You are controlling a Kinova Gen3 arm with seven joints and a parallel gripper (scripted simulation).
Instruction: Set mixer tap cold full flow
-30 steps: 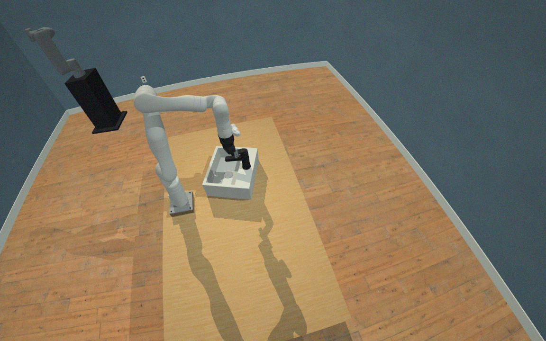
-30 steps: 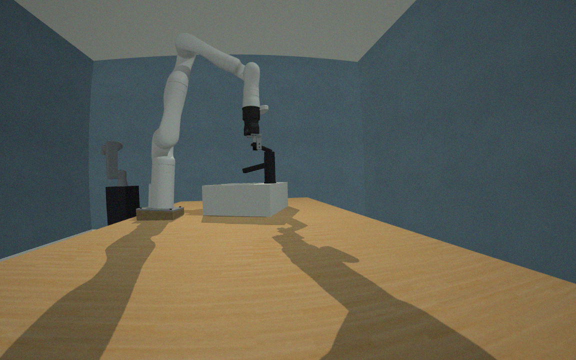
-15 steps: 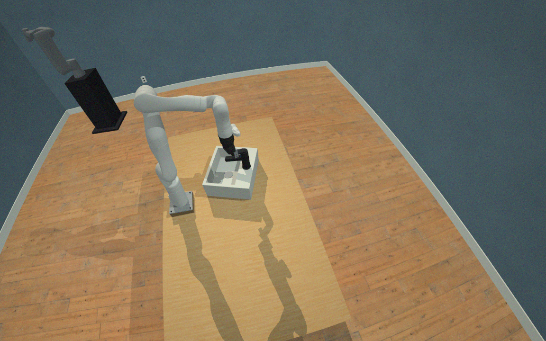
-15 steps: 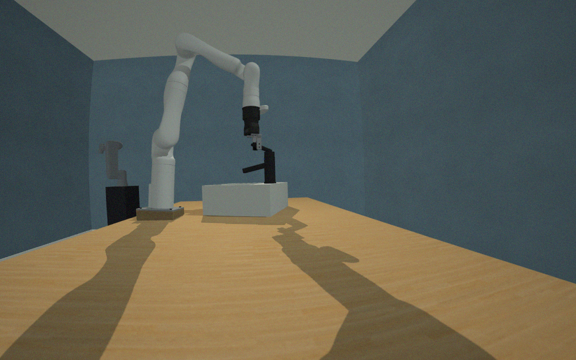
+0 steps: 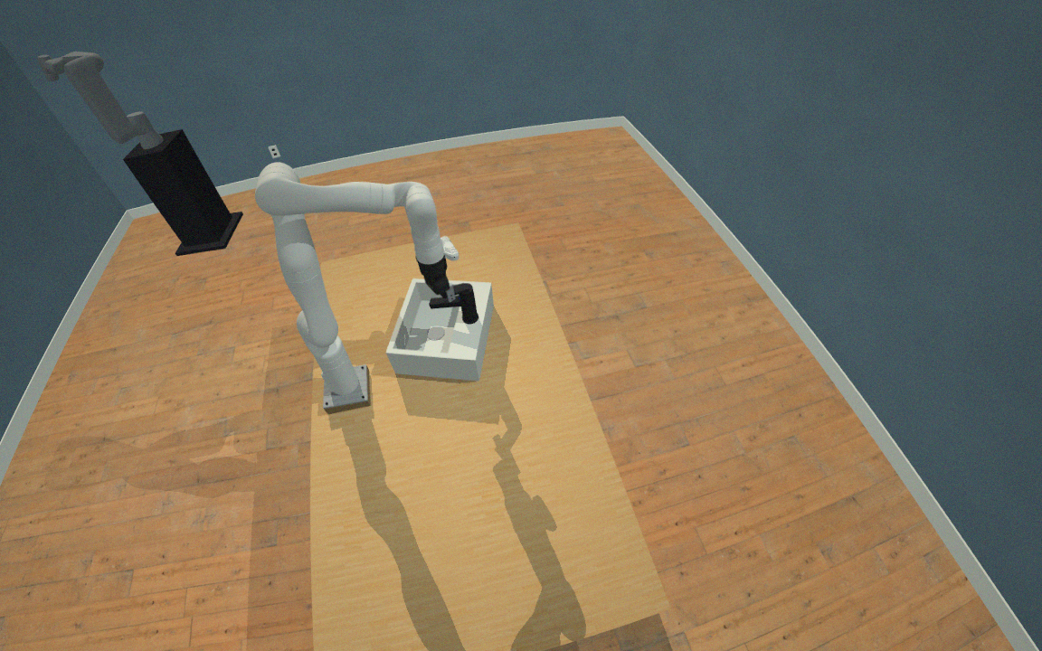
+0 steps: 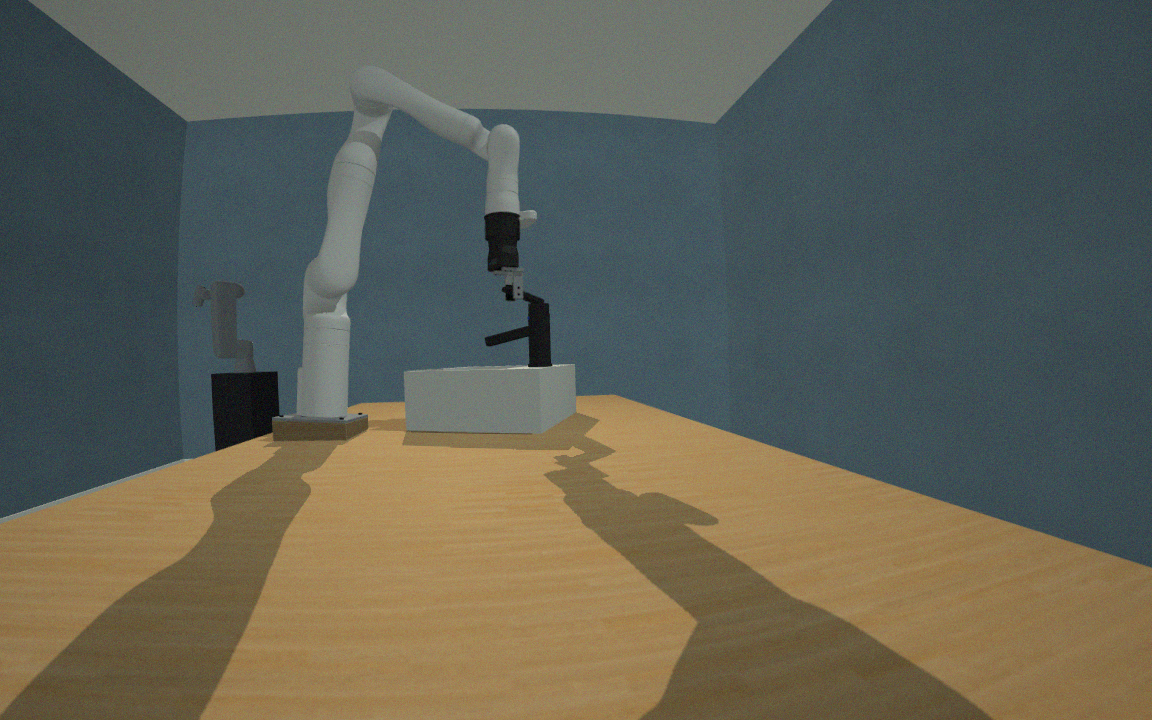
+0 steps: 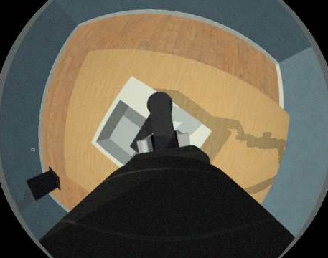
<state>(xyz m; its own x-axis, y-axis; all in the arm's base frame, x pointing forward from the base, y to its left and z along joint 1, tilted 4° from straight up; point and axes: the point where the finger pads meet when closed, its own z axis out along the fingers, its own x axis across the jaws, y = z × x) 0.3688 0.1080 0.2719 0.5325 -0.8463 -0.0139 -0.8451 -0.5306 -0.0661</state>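
The lever is 2 cm ahead of my hand, 1 cm to the left of it and 1 cm below it. Also, from my hand: white basin (25 cm below, 6 cm to the left, 6 cm behind).
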